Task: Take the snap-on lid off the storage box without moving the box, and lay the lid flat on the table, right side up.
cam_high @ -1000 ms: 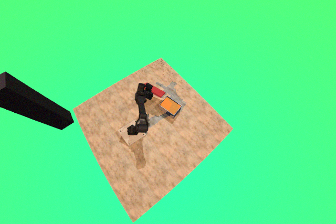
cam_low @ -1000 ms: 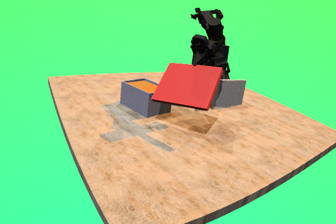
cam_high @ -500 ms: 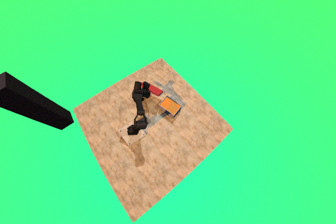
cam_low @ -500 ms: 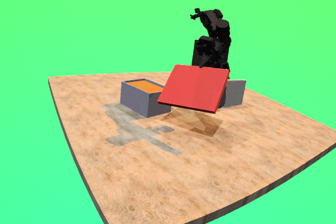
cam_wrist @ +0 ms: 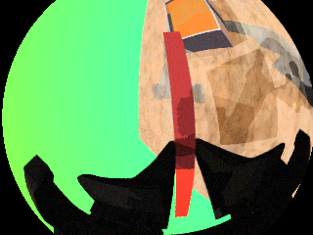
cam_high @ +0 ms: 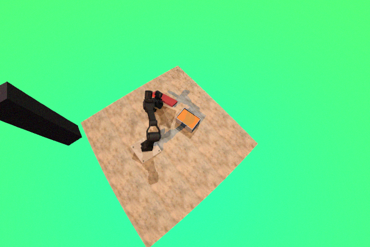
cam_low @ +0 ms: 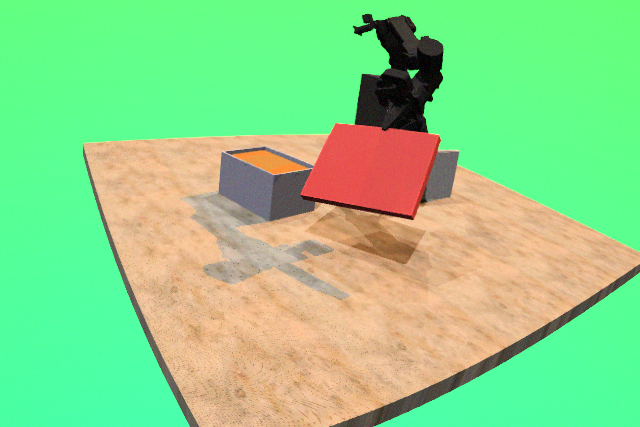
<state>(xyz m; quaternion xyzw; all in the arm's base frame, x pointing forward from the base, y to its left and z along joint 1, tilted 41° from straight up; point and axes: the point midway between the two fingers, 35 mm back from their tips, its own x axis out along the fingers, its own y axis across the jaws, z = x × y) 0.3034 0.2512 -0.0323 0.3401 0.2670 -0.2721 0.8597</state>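
The flat red lid is 60 mm below my gripper tip, 50 mm ahead of it and 30 mm to the left of it. The rest, counted from my gripper tip: grey storage box 240 mm to the right, 180 mm below, 120 mm ahead.
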